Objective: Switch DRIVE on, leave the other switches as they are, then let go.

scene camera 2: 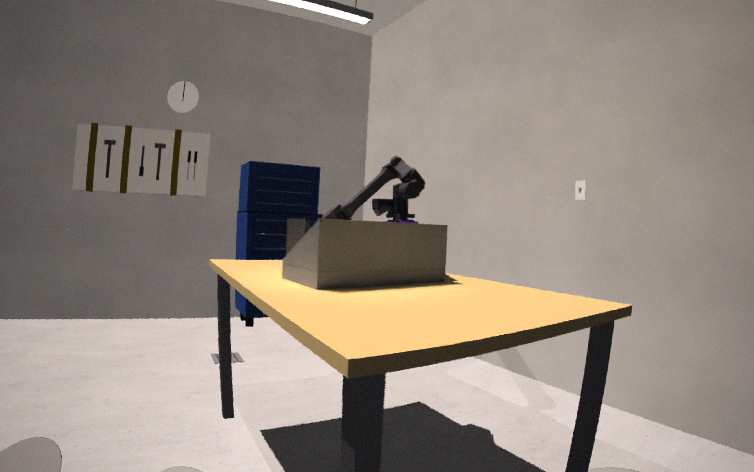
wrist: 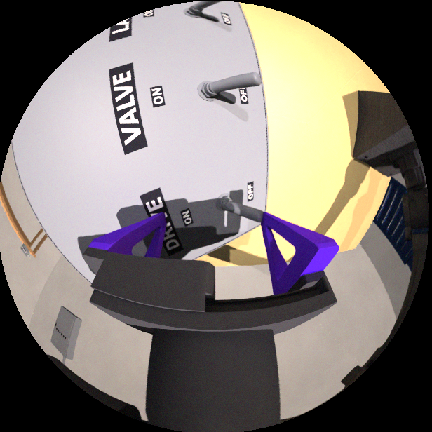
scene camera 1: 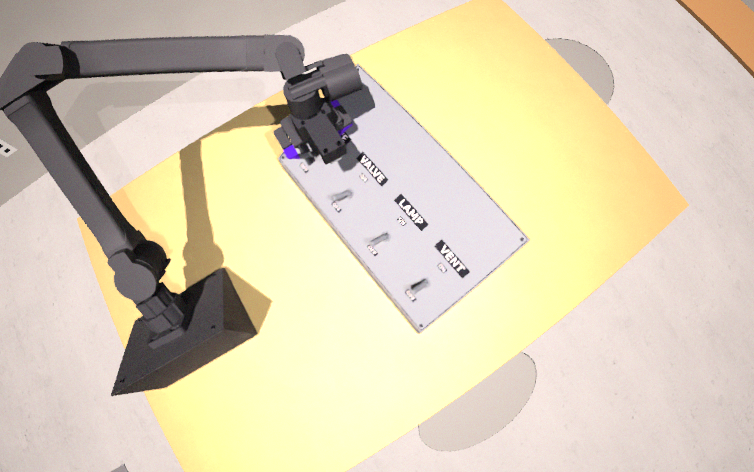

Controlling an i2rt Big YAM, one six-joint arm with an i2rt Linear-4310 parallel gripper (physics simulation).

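Note:
The switch panel lies on the table with its levers in a row. The DRIVE switch leans toward its OFF label, in the gripper's shadow. In scene camera 1 the arm hides it. The VALVE switch, the LAMP switch and the VENT switch also lean toward OFF. My gripper is open and empty over the DRIVE end of the panel. In the wrist view the DRIVE lever's tip meets the right finger's tip; I cannot tell whether they touch.
The arm's dark base stands on the yellow table, on the panel's OFF side. In scene camera 2 a grey box-like body hides the panel's top and the fingers' lower part. A blue cabinet stands behind the table.

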